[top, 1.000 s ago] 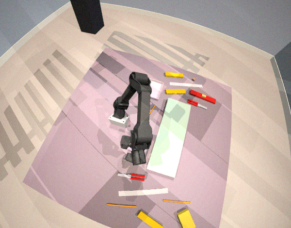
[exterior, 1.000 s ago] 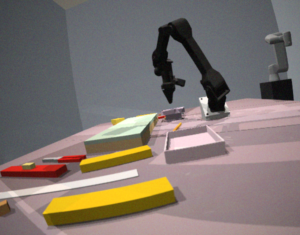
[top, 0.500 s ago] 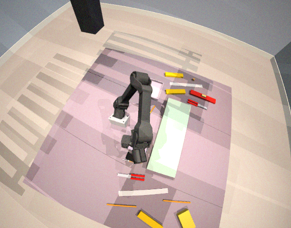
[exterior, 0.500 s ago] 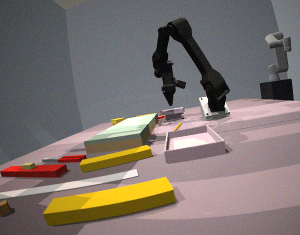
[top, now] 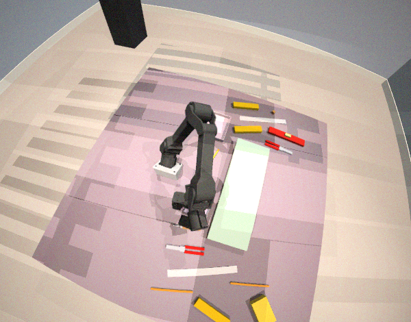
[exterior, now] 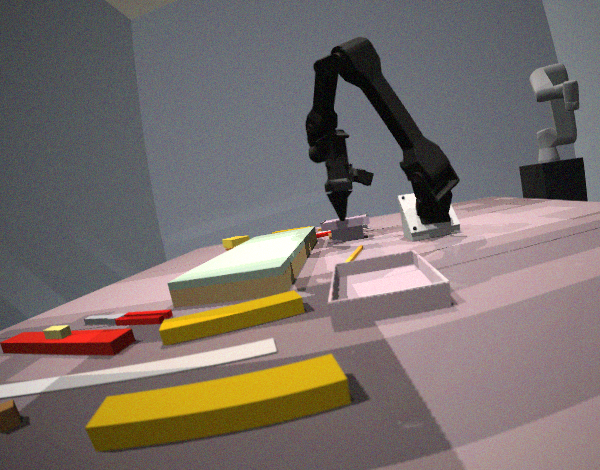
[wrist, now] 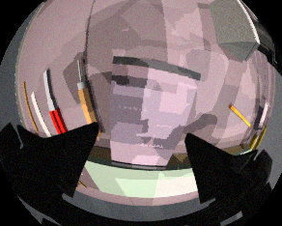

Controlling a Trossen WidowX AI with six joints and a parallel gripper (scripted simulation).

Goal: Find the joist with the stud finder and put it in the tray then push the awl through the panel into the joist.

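Now: the stud finder 40 mm below my gripper tip and 10 mm ahead of it. Also, from my gripper tip: red level 570 mm to the left, 350 mm ahead, 40 mm below; then tray 470 mm to the left, 50 mm behind, 40 mm below; then awl 90 mm to the right, 50 mm below, 20 mm behind.
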